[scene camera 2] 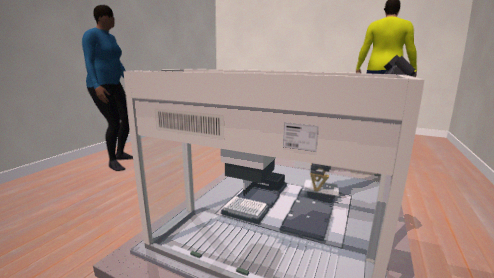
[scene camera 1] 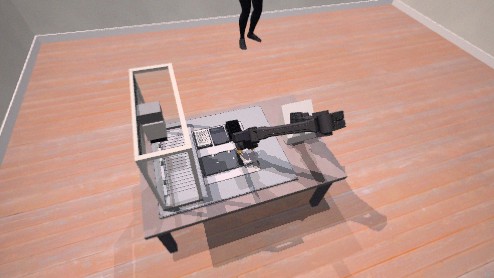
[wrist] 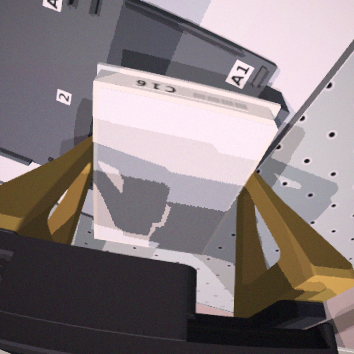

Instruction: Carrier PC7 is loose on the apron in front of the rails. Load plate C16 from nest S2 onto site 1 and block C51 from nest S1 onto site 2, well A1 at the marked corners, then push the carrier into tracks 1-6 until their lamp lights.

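Seen in the pictures: gripper, between the fingertips: (scene camera 2: 316, 187) (scene camera 1: 244, 151) (wrist: 172, 158); arm's base, origin of its link: (scene camera 1: 296, 121).
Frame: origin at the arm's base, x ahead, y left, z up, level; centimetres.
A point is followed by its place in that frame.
White plate C16 (scene camera 1: 248, 159) {z -7.3, x 35.2, y 18.7 cm} (scene camera 2: 328, 190) (wrist: 185, 137) {z -7.0, x 36.5, y 9.9 cm} is between the yellow fingers of my gripper (scene camera 1: 241, 152) {z -8.1, x 36.1, y 12.2 cm} (scene camera 2: 319, 186) {z -8.1, x 36.1, y 12.2 cm} (wrist: 172, 158) {z -8.1, x 36.1, y 12.2 cm}, which is shut on it. The plate is over the arm-side end of dark carrier PC7 (scene camera 1: 218, 164) {z -10.9, x 53.1, y 16.8 cm} (scene camera 2: 308, 217) {z -10.8, x 53.9, y 15.7 cm} (wrist: 25, 60) {z -10.8, x 46.1, y 12.9 cm}, its labelled edge facing the carrier. In the wrist view it covers part of the site beside an A1 mark, and its near part extends over the perforated deck. Site mark 2 shows to its left. A white well block (scene camera 1: 203, 137) (scene camera 2: 246, 206) sits in a nest beside the carrier; its label is unreadable.
A dark nest (scene camera 1: 218, 135) {z -10.8, x 50.2, y -5.6 cm} and a black box (scene camera 1: 233, 127) {z -6.9, x 39.9, y -7.5 cm} stand in line with the white block. The rails (scene camera 1: 181, 175) lie beyond the carrier, under a pale frame (scene camera 1: 178, 105) {z 36.0, x 68.5, y 12.5 cm} (scene camera 2: 270, 95) {z 32.4, x 87.9, y 17.4 cm}. A grey unit (scene camera 1: 152, 131) {z 23.5, x 82.8, y 15.1 cm} (scene camera 2: 247, 169) {z 17.6, x 88.0, y 12.9 cm} hangs there.
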